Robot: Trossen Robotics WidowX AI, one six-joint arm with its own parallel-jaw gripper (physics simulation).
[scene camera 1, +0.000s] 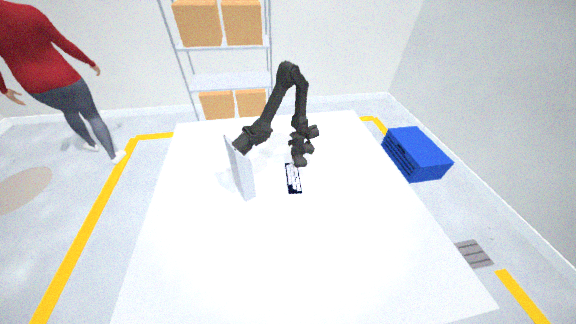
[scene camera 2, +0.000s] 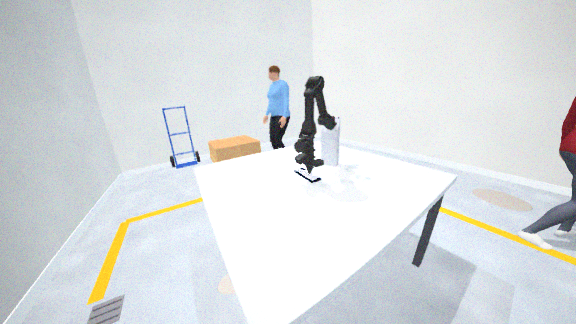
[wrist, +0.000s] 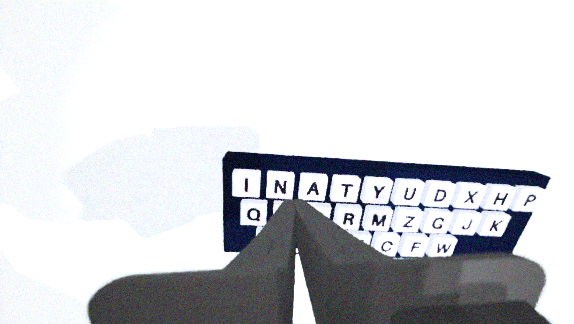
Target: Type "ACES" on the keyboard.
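Where they show: gripper, fingertip midpoint: (scene camera 2: 309, 173) (wrist: 293, 207); arm's base, origin of the base link: (scene camera 1: 237, 148) (scene camera 2: 330, 124).
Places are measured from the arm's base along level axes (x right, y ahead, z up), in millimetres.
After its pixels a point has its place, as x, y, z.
Observation:
The dark blue keyboard (scene camera 1: 294, 186) @(-75, 231, -265) (scene camera 2: 314, 179) @(-240, 188, -268) (wrist: 390, 168) @(-156, 239, -272) with white letter keys lies on the white table (scene camera 1: 300, 260) @(259, 331, -283) (scene camera 2: 280, 225) @(-573, 421, -283). My gripper (scene camera 1: 300, 164) @(-209, 208, -242) (scene camera 2: 310, 171) @(-209, 208, -242) (wrist: 293, 207) @(-209, 208, -242) is shut and empty, its tips low over the keyboard's left part. In the wrist view the tips appear at the lower edges of the N key (wrist: 280, 186) @(-214, 205, -266) and the A key (wrist: 313, 188) @(-196, 211, -267), over the O and B keys, whose letters are hidden. The C key (wrist: 386, 246) @(-132, 191, -267) shows in the bottom row. The fingers hide the S letter and most of E. Whether the tips touch a key cannot be told.
An upright white panel (scene camera 1: 242, 172) @(54, 32, -77) (scene camera 2: 330, 147) @(-26, 11, -149) stands beside the keyboard, near the arm's base. Beyond the table are a blue crate (scene camera 1: 420, 152), a shelf rack (scene camera 1: 222, 48) with boxes, a blue hand truck (scene camera 2: 179, 133), a cardboard box (scene camera 2: 235, 149) and two people.

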